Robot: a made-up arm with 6 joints.
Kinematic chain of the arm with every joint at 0, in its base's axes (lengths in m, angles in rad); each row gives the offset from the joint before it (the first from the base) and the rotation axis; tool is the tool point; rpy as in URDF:
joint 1: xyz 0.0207 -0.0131 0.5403 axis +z
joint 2: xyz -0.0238 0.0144 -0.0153 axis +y
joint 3: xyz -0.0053 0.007 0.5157 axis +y
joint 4: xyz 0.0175 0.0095 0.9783 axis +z
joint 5: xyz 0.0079 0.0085 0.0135 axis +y
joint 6: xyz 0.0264 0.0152 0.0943 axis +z
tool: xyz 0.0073 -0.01 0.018 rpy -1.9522 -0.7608 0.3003
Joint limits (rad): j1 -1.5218..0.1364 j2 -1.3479..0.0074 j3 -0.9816..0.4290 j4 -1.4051..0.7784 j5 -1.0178..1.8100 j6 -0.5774..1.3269
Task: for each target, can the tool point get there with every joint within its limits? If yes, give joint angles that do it. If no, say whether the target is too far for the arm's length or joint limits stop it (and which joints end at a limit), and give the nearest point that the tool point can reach.
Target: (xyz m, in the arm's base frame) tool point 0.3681 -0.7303 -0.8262
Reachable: no: joint limits stop it (at a limit: joint 1, joint 2, joint 3, joint 5, joint 6) | nearest point -1.2406 -0.1880 -0.1407 | short by 1.831 m
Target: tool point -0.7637 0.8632 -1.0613
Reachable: no: too far | nearest point -0.8302 0.9375 -0.1519 | short by 0.915 m
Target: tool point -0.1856 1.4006 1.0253
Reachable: yes | joints -1.3686 -0.8983 -0.6225 0.2847 1.1565 0.3090
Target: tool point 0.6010 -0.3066 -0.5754
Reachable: no: joint limits stop it (at a limit: joint 1, joint 2, joint 3, joint 5, joint 6) | nearest point 0.0145 1.2593 -0.1430 | short by 1.727 m
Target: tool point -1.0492 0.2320 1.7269
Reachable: yes | joints -0.1845 -0.8137 0.0584 0.0147 0.1885 -0.1175
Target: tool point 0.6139 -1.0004 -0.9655
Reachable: no: too far | nearest point -1.2417 -0.1932 -0.1387 | short by 2.186 m
